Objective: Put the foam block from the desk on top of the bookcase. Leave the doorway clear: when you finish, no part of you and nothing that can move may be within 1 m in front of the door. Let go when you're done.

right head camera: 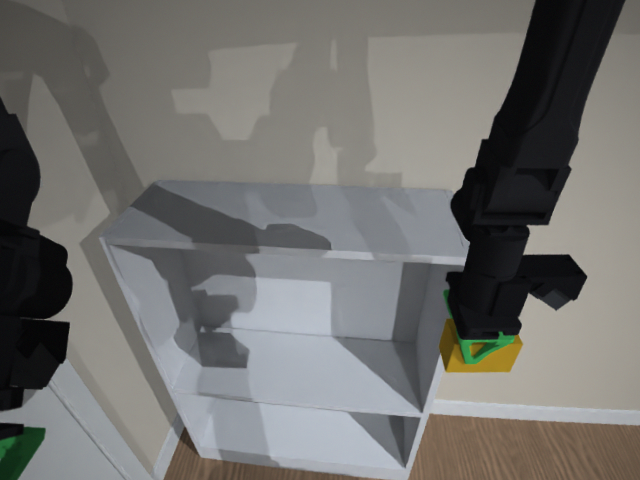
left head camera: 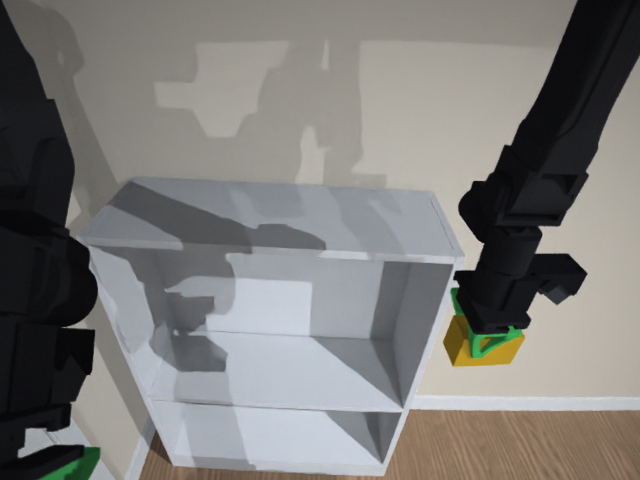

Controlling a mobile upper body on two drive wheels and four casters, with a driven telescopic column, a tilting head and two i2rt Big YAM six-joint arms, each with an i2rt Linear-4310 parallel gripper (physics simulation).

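Frame: origin at the left arm's base, x back, y right, z up, level; millimetres.
Where they show: right gripper, fingertip midpoint: (right head camera: 465, 349) (left head camera: 470, 344).
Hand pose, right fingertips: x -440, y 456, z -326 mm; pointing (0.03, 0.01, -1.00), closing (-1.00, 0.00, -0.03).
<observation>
After its pixels a point has its place.
The yellow-orange foam block (left head camera: 498, 355) @(x -418, y 490, z -325 mm) (right head camera: 491, 362) @(x -418, y 485, z -325 mm) is in my right gripper (left head camera: 469, 333) @(x -440, y 456, z -326 mm) (right head camera: 459, 338) @(x -440, y 456, z -326 mm), whose green fingers are shut on it. It hangs to the right of the bookcase (left head camera: 413, 222) @(x -807, y 473, z -350 mm) (right head camera: 423, 217) @(x -825, y 472, z -350 mm), below the level of its top board in the picture. In the right head view the block meets the bookcase's side edge in the picture; whether they touch I cannot tell. The bookcase top bears shadows and no object. My left gripper (left head camera: 72, 465) (right head camera: 20, 454) is open at the lower left, mostly cut off by the picture edge.
The bookcase stands against the back wall (left head camera: 439, 103) @(x -975, y 538, z -124 mm) (right head camera: 439, 103) @(x -977, y 509, z -137 mm), near the corner at the left. A white door-like panel (right head camera: 77, 423) @(x -536, y -370, z -782 mm) with a frame shows at the lower left. My dark right arm (left head camera: 558, 118) @(x -417, y 429, z 13 mm) (right head camera: 542, 103) @(x -411, y 438, z 18 mm) reaches down along the bookcase's right side.
</observation>
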